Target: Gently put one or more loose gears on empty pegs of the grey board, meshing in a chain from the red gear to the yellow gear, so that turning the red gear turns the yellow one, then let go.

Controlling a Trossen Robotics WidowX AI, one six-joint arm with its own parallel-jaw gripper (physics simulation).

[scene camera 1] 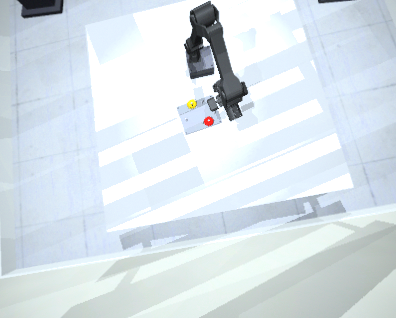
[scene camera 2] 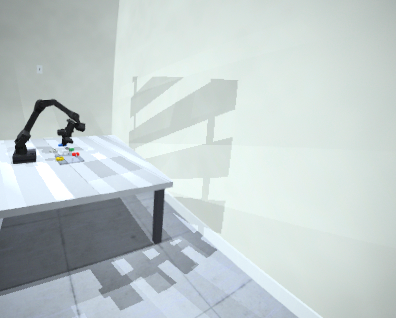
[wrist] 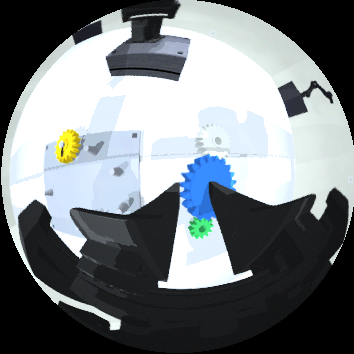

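Where they show: gripper, fingertip midpoint: [scene camera 2: 62,145] [wrist: 193,185]; arm's base at its link origin: [scene camera 1: 195,57] [scene camera 2: 21,153] [wrist: 145,38].
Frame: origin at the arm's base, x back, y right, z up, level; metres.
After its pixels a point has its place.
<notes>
My gripper [scene camera 1: 223,109] [scene camera 2: 66,142] @(x -0.259, y -0.157, z 0.006 m) [wrist: 193,185] @(x -0.259, y -0.157, z 0.006 m) is shut on the blue gear [scene camera 2: 61,145] @(x -0.252, y -0.146, z 0.008 m) [wrist: 207,175] @(x -0.247, y -0.166, z 0.011 m), held above the table to the right of the grey board [scene camera 1: 197,123] @(x -0.365, y 0.005, z -0.048 m) [wrist: 85,187] @(x -0.305, y -0.023, z -0.048 m) in the wrist view. The yellow gear [scene camera 1: 192,104] @(x -0.262, y 0.027, z -0.029 m) [scene camera 2: 60,159] @(x -0.260, y 0.056, z -0.037 m) [wrist: 68,146] @(x -0.254, y 0.018, z -0.033 m) and the red gear [scene camera 1: 209,121] @(x -0.365, y -0.061, z -0.031 m) [scene camera 2: 75,154] @(x -0.359, y -0.034, z -0.034 m) sit on the board; the red one does not show in the wrist view. Bare pegs, one a grey peg [wrist: 118,171] @(x -0.267, y -0.075, z -0.038 m), stand on the board. The loose green gear [scene camera 2: 71,149] @(x -0.322, y -0.196, z -0.042 m) [wrist: 200,228] @(x -0.328, y -0.215, z -0.050 m) and white gear [scene camera 2: 53,150] @(x -0.185, y -0.183, z -0.041 m) [wrist: 214,140] @(x -0.176, y -0.200, z -0.054 m) lie on the table.
The arm's dark base [scene camera 1: 201,65] @(x -0.056, y -0.034, z 0.002 m) [scene camera 2: 24,157] @(x -0.027, y 0.045, z -0.016 m) [wrist: 147,57] @(x -0.083, y -0.044, z -0.010 m) stands behind the board. In the wrist view, the white gear lies beyond the blue one and the green gear shows between the fingers. Striped shadows cross the white table [scene camera 1: 150,205] @(x -0.801, y 0.278, z -0.056 m) [scene camera 2: 130,182] @(x -0.677, y 0.478, z -0.056 m).
</notes>
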